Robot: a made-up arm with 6 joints. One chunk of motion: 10 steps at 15 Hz.
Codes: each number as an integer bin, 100 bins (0 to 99) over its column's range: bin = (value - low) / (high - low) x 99, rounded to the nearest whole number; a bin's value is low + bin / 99 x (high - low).
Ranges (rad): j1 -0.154..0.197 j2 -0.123..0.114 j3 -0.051..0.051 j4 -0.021..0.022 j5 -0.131..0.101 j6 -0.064..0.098
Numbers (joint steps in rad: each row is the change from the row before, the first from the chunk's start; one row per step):
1: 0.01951 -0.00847 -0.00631 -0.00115 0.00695 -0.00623
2: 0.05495 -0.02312 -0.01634 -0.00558 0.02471 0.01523
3: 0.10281 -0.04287 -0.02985 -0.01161 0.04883 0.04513
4: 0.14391 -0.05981 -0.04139 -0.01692 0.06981 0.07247
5: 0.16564 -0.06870 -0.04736 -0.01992 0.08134 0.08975
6: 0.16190 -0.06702 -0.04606 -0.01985 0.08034 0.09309
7: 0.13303 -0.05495 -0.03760 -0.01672 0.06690 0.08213
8: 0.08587 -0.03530 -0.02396 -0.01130 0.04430 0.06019
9: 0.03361 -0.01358 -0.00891 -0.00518 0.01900 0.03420
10: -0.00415 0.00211 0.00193 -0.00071 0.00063 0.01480
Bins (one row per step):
1: 49 48 43 46 59 35
2: 59 42 34 36 66 48
3: 72 33 21 22 77 67
4: 84 26 9 9 86 83
5: 90 23 4 2 91 94
6: 89 23 5 3 90 96
7: 81 28 13 10 84 89
8: 68 37 26 22 75 76
9: 53 46 41 36 64 60
10: 42 52 51 47 56 48

